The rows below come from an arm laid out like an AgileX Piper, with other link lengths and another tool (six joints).
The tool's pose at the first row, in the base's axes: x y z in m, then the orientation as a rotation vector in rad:
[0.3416 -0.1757 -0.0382 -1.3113 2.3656 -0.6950]
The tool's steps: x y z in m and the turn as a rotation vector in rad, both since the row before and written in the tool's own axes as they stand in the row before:
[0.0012 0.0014 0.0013 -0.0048 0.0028 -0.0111]
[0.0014 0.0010 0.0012 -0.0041 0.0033 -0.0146]
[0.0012 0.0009 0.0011 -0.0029 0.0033 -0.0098]
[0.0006 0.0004 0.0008 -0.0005 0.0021 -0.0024]
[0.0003 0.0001 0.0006 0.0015 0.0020 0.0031]
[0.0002 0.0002 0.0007 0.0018 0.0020 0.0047]
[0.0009 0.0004 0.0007 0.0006 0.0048 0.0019]
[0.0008 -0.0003 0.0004 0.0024 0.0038 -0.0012]
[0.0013 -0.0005 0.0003 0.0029 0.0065 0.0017]
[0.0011 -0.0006 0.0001 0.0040 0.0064 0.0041]
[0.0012 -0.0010 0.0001 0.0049 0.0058 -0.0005]
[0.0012 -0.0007 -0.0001 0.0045 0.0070 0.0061]
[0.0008 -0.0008 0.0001 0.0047 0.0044 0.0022]
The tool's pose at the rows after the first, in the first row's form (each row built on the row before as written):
[0.3407 -0.1764 -0.0401 -1.3273 2.3654 -0.6953]
[0.3399 -0.1775 -0.0417 -1.3474 2.3632 -0.6977]
[0.3392 -0.1784 -0.0432 -1.3609 2.3626 -0.7001]
[0.3390 -0.1790 -0.0441 -1.3641 2.3633 -0.7020]
[0.3391 -0.1794 -0.0447 -1.3595 2.3655 -0.7045]
[0.3392 -0.1797 -0.0454 -1.3527 2.3683 -0.7068]
[0.3388 -0.1805 -0.0462 -1.3498 2.3726 -0.7110]
[0.3388 -0.1814 -0.0464 -1.3502 2.3733 -0.7171]
[0.3386 -0.1828 -0.0464 -1.3465 2.3772 -0.7253]
[0.3385 -0.1840 -0.0462 -1.3393 2.3815 -0.7339]
[0.3386 -0.1855 -0.0457 -1.3377 2.3824 -0.7443]
[0.3384 -0.1868 -0.0452 -1.3276 2.3877 -0.7534]
[0.3386 -0.1879 -0.0448 -1.3226 2.3889 -0.7616]

